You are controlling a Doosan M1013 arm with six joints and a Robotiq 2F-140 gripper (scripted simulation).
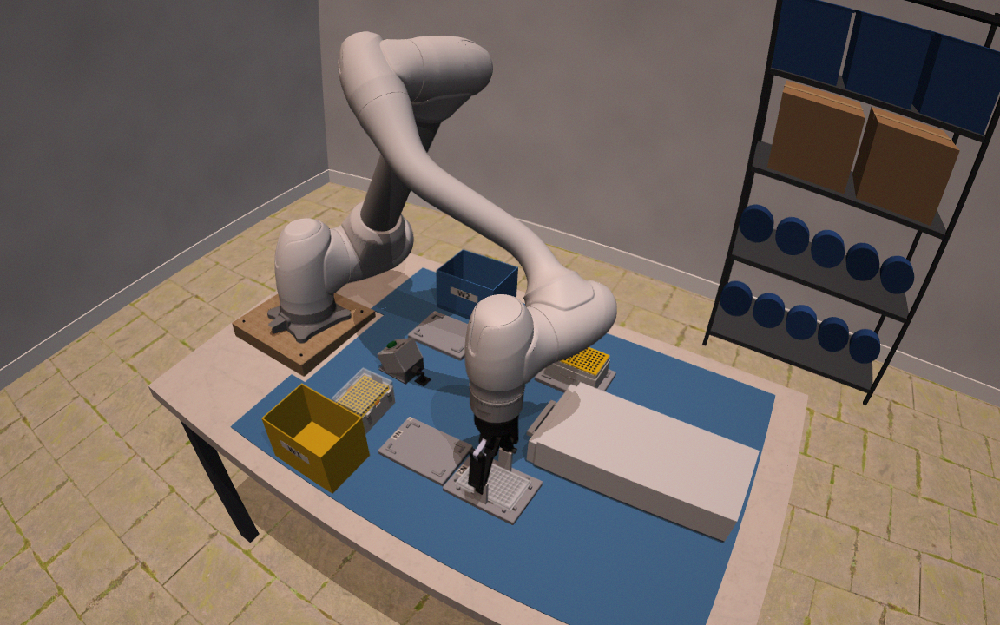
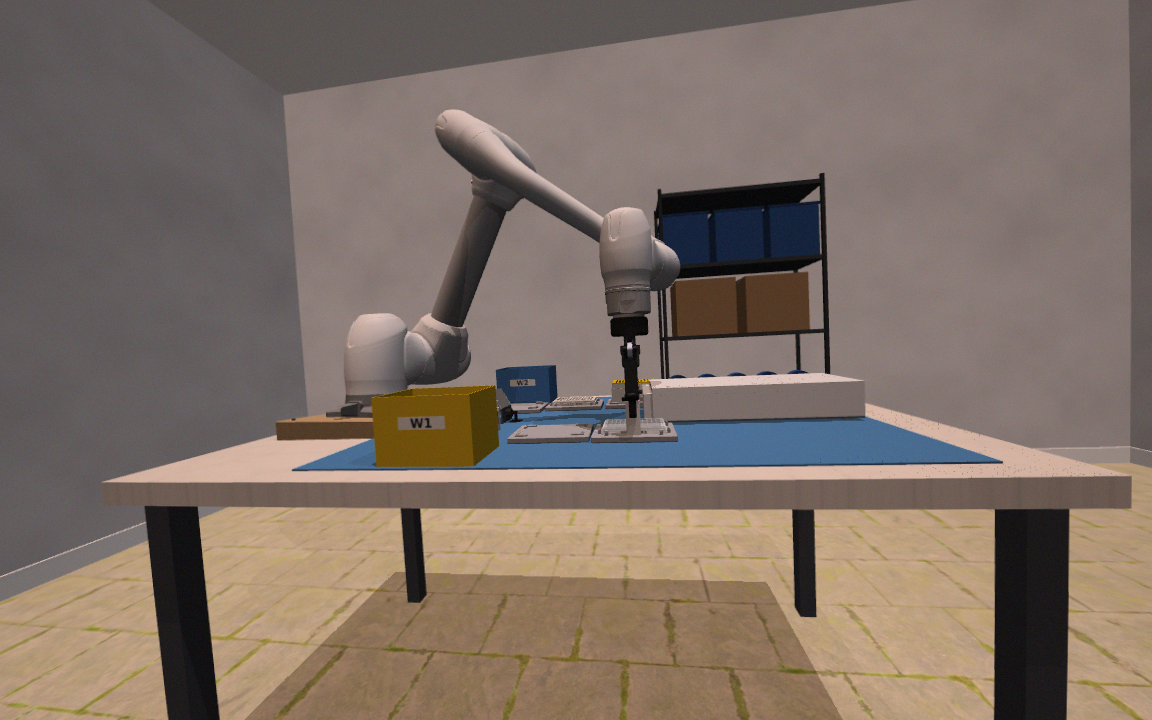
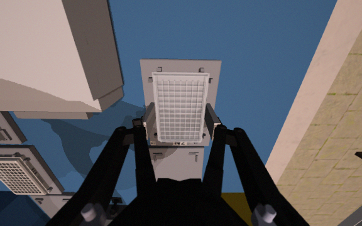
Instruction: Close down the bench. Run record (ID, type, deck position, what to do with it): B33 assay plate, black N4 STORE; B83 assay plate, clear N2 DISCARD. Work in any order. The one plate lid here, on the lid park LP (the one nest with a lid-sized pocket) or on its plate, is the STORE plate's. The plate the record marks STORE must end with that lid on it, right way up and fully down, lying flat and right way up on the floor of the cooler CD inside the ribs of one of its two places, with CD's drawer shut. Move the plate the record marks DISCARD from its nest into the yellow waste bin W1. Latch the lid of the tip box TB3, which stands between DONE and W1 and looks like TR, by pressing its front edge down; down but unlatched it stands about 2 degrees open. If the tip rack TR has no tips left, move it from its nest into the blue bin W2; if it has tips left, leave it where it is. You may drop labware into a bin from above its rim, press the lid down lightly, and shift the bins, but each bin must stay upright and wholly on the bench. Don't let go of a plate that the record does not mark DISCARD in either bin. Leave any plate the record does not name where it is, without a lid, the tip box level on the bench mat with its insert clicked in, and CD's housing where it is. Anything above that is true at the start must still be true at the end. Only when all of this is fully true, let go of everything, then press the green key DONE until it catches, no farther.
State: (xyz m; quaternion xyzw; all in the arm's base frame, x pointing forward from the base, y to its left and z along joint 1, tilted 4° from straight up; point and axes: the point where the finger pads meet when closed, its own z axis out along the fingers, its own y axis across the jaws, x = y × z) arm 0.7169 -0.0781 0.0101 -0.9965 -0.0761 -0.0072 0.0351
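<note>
Right now the nest N2 is 3 cm below my hand. The rest, counted from my hand: nest N4: 17 cm behind, 2 cm to the right, 3 cm below; clear plate lid: 8 cm ahead, 21 cm to the left, 1 cm below; black plate: 8 cm ahead, 21 cm to the left, 2 cm below.
</note>
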